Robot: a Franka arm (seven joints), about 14 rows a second.
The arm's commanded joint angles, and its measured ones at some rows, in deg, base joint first. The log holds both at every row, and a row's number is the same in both.
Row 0, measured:
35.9, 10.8, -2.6, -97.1, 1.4, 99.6, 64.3
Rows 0 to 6, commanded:
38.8, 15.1, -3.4, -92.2, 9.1, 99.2, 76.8
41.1, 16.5, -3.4, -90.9, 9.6, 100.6, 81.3
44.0, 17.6, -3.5, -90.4, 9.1, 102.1, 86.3
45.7, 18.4, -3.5, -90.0, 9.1, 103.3, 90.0
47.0, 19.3, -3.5, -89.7, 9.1, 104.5, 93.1
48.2, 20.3, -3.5, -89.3, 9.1, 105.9, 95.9
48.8, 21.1, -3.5, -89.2, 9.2, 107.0, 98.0
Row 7, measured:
47.2, 18.7, -2.7, -91.8, 8.1, 106.3, 93.5
